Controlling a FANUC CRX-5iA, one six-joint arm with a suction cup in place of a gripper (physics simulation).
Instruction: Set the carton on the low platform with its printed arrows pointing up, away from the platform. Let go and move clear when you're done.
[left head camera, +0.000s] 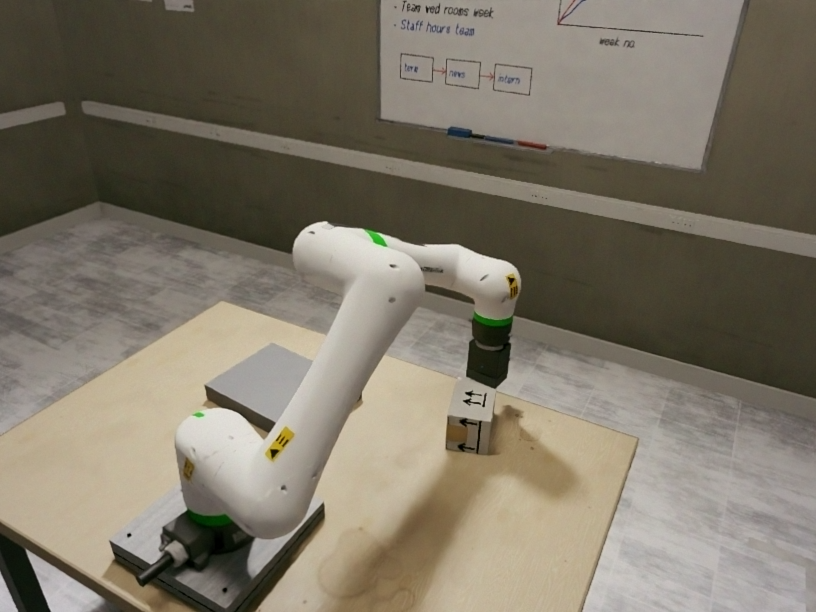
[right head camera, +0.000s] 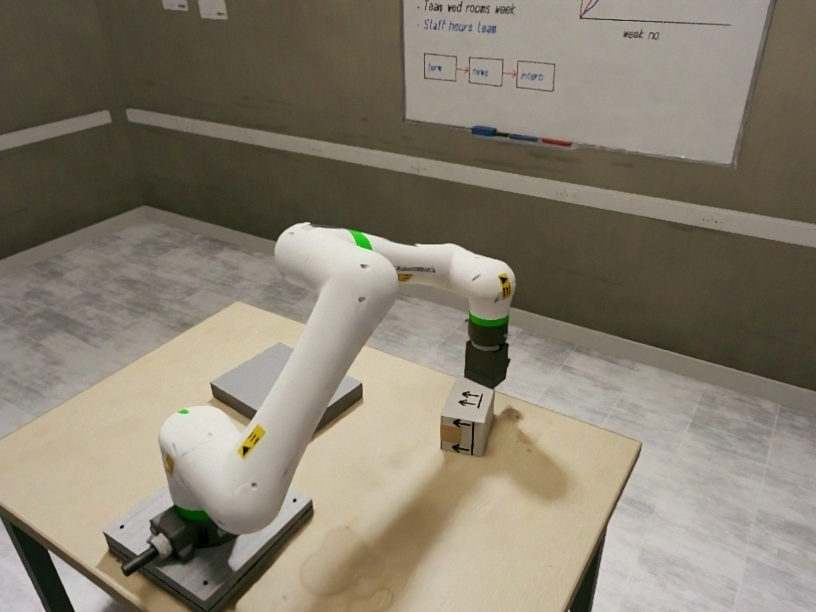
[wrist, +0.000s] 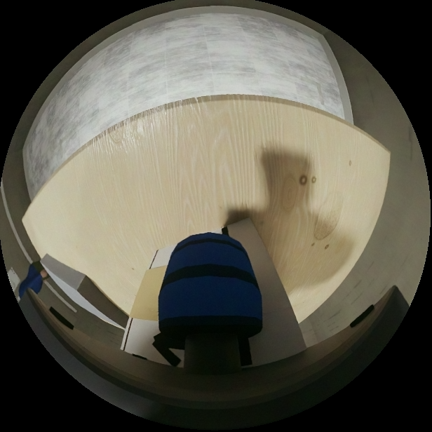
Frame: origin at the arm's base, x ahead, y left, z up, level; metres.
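Where they show: arm's base, origin of its link: (left head camera: 223, 523).
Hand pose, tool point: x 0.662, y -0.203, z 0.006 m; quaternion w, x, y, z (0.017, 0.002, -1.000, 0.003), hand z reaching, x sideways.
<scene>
Each offset is from my tool point to the top centre of the thing. Level surfaces: height alone.
The carton {0.092 m back, 0.017 m right, 0.050 m up} (left head camera: 471, 415) (right head camera: 466, 417) (wrist: 285, 320) is a light grey box with a tan tape patch. It stands on the table, right of the low platform. Black arrows on its top and front faces point left in the head views, not up. The low platform {0.274 m back, 0.434 m left, 0.005 m down} (left head camera: 263, 375) (right head camera: 253, 375) (wrist: 65, 270) is a flat grey slab, partly behind the arm in the head views. My gripper (left head camera: 486, 385) (right head camera: 485, 384) (wrist: 210, 285) is at the carton's top, toward its far side. The blue cup covers the carton's middle in the wrist view. Its contact and whether suction holds do not show.
The wooden table {0.052 m down} (left head camera: 527, 546) (right head camera: 500, 546) (wrist: 175, 150) bears the arm's metal base plate (left head camera: 260, 556) (right head camera: 247, 546) at the near left. The forearm and upper arm rise between base and carton. Part of a person in blue (wrist: 32, 281) shows past the platform. A whiteboard (left head camera: 593, 98) hangs behind.
</scene>
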